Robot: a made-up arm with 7 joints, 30 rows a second.
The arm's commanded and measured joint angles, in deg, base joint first. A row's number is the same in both.
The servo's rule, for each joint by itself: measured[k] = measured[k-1] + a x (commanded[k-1-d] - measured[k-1]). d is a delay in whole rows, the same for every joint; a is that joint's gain. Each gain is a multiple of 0.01, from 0.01 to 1. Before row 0 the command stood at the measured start. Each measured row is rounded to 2 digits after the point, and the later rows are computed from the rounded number. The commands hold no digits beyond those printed.
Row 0, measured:
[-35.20 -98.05 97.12 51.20 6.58 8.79 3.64]
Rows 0 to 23, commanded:
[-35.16 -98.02 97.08 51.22 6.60 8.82 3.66]
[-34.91 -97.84 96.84 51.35 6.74 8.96 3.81]
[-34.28 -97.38 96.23 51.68 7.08 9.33 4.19]
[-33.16 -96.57 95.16 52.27 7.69 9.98 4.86]
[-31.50 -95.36 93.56 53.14 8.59 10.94 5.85]
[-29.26 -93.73 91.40 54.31 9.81 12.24 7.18]
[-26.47 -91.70 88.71 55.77 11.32 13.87 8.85]
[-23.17 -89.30 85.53 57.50 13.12 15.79 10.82]
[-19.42 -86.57 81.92 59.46 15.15 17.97 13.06]
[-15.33 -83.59 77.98 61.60 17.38 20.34 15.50]
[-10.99 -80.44 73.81 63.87 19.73 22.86 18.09]
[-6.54 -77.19 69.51 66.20 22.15 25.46 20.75]
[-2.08 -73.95 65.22 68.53 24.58 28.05 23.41]
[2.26 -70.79 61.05 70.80 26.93 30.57 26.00]
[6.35 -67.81 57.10 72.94 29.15 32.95 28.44]
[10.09 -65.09 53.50 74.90 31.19 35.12 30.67]
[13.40 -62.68 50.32 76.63 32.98 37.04 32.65]
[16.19 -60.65 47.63 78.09 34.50 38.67 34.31]
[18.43 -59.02 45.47 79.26 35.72 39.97 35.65]
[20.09 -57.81 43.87 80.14 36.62 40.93 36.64]
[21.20 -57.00 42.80 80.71 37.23 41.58 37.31]
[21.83 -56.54 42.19 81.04 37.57 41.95 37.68]
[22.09 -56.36 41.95 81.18 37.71 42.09 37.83]
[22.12 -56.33 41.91 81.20 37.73 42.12 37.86]
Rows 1 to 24, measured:
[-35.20 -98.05 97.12 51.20 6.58 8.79 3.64]
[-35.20 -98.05 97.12 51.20 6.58 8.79 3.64]
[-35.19 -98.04 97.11 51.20 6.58 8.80 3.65]
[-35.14 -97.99 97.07 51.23 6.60 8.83 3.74]
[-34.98 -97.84 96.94 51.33 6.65 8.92 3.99]
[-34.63 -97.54 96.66 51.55 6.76 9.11 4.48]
[-34.04 -97.02 96.16 51.92 6.96 9.44 5.25]
[-33.13 -96.23 95.40 52.47 7.27 9.94 6.33]
[-31.86 -95.14 94.33 53.23 7.72 10.65 7.74]
[-30.21 -93.74 92.92 54.21 8.31 11.58 9.46]
[-28.16 -92.02 91.16 55.42 9.06 12.73 11.48]
[-25.72 -90.00 89.05 56.84 9.98 14.10 13.73]
[-22.92 -87.71 86.61 58.46 11.05 15.68 16.17]
[-19.81 -85.19 83.87 60.24 12.27 17.44 18.73]
[-16.44 -82.49 80.89 62.15 13.62 19.35 21.35]
[-12.89 -79.68 77.72 64.14 15.08 21.37 23.95]
[-9.23 -76.83 74.42 66.16 16.63 23.45 26.46]
[-5.56 -74.01 71.07 68.17 18.23 25.55 28.82]
[-1.96 -71.29 67.75 70.12 19.85 27.62 30.96]
[1.49 -68.74 64.53 71.95 21.46 29.61 32.84]
[4.71 -66.41 61.48 73.63 23.03 31.47 34.41]
[7.63 -64.35 58.66 75.13 24.52 33.17 35.66]
[10.21 -62.59 56.12 76.41 25.92 34.68 36.58]
[12.42 -61.14 53.89 77.47 27.20 35.99 37.20]
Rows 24 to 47, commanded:
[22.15 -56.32 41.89 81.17 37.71 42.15 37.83]
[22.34 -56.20 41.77 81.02 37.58 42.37 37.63]
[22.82 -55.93 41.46 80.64 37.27 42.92 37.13]
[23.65 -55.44 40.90 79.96 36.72 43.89 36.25]
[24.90 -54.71 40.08 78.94 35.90 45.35 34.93]
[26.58 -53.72 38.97 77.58 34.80 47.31 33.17]
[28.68 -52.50 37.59 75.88 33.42 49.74 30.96]
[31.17 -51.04 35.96 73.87 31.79 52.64 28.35]
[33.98 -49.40 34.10 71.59 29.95 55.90 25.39]
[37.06 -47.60 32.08 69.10 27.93 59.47 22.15]
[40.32 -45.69 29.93 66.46 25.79 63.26 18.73]
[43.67 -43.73 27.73 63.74 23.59 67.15 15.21]
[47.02 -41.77 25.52 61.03 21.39 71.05 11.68]
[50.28 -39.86 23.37 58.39 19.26 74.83 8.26]
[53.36 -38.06 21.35 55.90 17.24 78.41 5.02]
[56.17 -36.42 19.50 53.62 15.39 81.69 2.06]
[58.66 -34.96 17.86 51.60 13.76 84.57 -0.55]
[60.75 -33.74 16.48 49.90 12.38 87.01 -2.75]
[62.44 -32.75 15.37 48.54 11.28 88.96 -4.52]
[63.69 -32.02 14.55 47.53 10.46 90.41 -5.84]
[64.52 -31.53 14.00 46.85 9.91 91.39 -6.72]
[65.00 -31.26 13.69 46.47 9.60 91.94 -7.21]
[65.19 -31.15 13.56 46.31 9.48 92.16 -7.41]
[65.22 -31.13 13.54 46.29 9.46 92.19 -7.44]
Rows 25 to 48, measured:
[14.26 -59.99 51.98 78.32 28.36 37.09 37.55]
[15.75 -59.11 50.37 78.98 29.39 38.00 37.72]
[16.97 -58.44 49.01 79.48 30.31 38.75 37.78]
[17.99 -57.90 47.85 79.83 31.11 39.40 37.70]
[18.91 -57.43 46.83 80.02 31.79 40.03 37.38]
[19.81 -56.95 45.88 80.01 32.33 40.72 36.75]
[20.78 -56.41 44.95 79.76 32.72 41.55 35.73]
[21.88 -55.76 43.99 79.26 32.95 42.59 34.30]
[23.17 -54.98 42.97 78.48 33.00 43.88 32.43]
[24.69 -54.03 41.85 77.42 32.87 45.46 30.15]
[26.46 -52.92 40.61 76.08 32.55 47.34 27.48]
[28.47 -51.64 39.25 74.47 32.04 49.52 24.50]
[30.72 -50.21 37.76 72.63 31.35 51.99 21.27]
[33.18 -48.65 36.16 70.59 30.50 54.72 17.88]
[35.81 -47.00 34.46 68.39 29.50 57.66 14.41]
[38.56 -45.29 32.69 66.09 28.37 60.75 10.97]
[41.37 -43.55 30.88 63.75 27.15 63.93 7.64]
[44.18 -41.84 29.06 61.42 25.86 67.13 4.52]
[46.93 -40.19 27.27 59.16 24.53 70.27 1.68]
[49.56 -38.64 25.54 57.03 23.19 73.28 -0.80]
[52.01 -37.23 23.91 55.08 21.88 76.10 -2.88]
[54.23 -35.98 22.41 53.34 20.62 78.68 -4.54]
[56.19 -34.91 21.06 51.85 19.44 80.97 -5.76]
[57.86 -34.03 19.88 50.61 18.36 82.94 -6.57]

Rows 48 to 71, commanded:
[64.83 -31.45 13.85 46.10 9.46 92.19 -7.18]
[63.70 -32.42 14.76 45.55 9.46 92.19 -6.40]
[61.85 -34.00 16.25 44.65 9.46 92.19 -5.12]
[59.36 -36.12 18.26 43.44 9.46 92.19 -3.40]
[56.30 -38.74 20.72 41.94 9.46 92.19 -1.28]
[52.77 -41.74 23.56 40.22 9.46 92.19 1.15]
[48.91 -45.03 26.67 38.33 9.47 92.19 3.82]
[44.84 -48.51 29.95 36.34 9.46 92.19 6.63]
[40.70 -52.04 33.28 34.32 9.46 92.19 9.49]
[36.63 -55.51 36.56 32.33 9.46 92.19 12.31]
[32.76 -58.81 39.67 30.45 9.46 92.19 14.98]
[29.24 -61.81 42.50 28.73 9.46 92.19 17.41]
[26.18 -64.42 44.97 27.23 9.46 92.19 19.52]
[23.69 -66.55 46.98 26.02 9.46 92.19 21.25]
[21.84 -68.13 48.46 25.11 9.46 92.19 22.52]
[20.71 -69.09 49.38 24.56 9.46 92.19 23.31]
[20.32 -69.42 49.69 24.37 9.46 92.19 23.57]
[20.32 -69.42 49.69 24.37 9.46 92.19 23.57]
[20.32 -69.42 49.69 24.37 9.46 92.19 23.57]
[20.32 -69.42 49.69 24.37 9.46 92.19 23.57]
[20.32 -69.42 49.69 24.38 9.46 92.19 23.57]
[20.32 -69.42 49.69 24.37 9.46 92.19 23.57]
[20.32 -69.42 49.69 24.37 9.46 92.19 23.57]
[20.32 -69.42 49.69 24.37 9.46 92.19 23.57]
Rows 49 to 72, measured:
[59.25 -33.34 18.87 49.62 17.38 84.60 -7.04]
[60.38 -32.81 18.02 48.85 16.51 85.97 -7.26]
[61.23 -32.48 17.35 48.22 15.73 87.09 -7.22]
[61.70 -32.47 16.94 47.61 15.04 88.01 -6.76]
[61.73 -32.84 16.83 46.93 14.43 88.76 -5.84]
[61.28 -33.63 17.06 46.13 13.88 89.38 -4.47]
[60.33 -34.86 17.65 45.17 13.39 89.89 -2.68]
[58.89 -36.51 18.60 44.03 12.96 90.30 -0.54]
[56.99 -38.55 19.89 42.72 12.58 90.64 1.90]
[54.68 -40.94 21.50 41.25 12.24 90.92 4.55]
[52.02 -43.60 23.38 39.66 11.93 91.15 7.32]
[49.10 -46.46 25.49 37.97 11.66 91.34 10.11]
[46.00 -49.42 27.76 36.24 11.42 91.49 12.84]
[42.82 -52.39 30.12 34.51 11.20 91.62 15.40]
[39.66 -55.28 32.50 32.84 11.01 91.72 17.71]
[36.63 -57.98 34.82 31.27 10.84 91.80 19.69]
[33.82 -60.42 37.00 29.85 10.69 91.87 21.27]
[31.33 -62.50 38.98 28.63 10.55 91.93 22.41]
[29.24 -64.16 40.69 27.65 10.43 91.98 23.06]
[27.55 -65.42 42.13 26.90 10.32 92.02 23.35]
[26.18 -66.38 43.34 26.32 10.23 92.05 23.47]
[25.07 -67.11 44.36 25.87 10.15 92.08 23.53]
[24.17 -67.66 45.21 25.53 10.07 92.10 23.55]
[23.44 -68.08 45.93 25.26 10.00 92.12 23.56]

